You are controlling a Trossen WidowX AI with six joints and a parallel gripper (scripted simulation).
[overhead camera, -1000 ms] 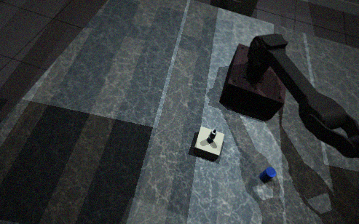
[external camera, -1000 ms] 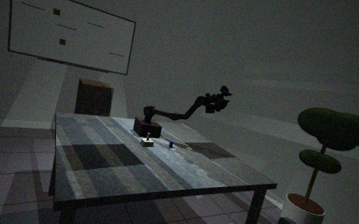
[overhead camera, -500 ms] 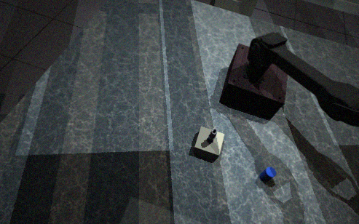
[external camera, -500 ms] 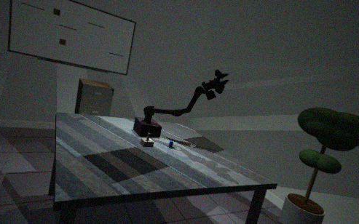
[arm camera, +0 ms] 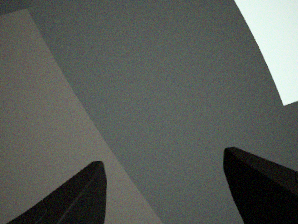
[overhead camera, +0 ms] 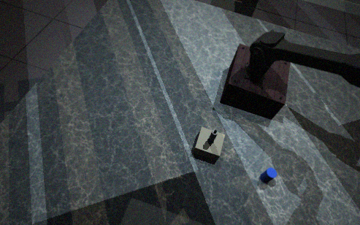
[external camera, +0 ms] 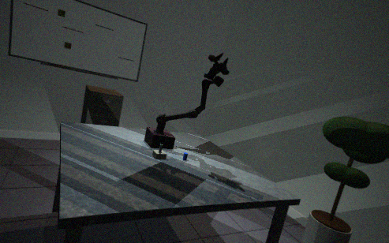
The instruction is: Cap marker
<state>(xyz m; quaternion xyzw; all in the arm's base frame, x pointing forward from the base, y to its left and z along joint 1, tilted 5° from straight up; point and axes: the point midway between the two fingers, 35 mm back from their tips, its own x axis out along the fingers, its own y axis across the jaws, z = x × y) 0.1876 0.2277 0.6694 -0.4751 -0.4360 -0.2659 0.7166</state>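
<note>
My gripper tip is now 5 cm short of the blue cap, 17 cm to the left of it and 75 cm above it. Also, from my gripper tip: holder block: 35 cm to the right, 76 cm below.
</note>
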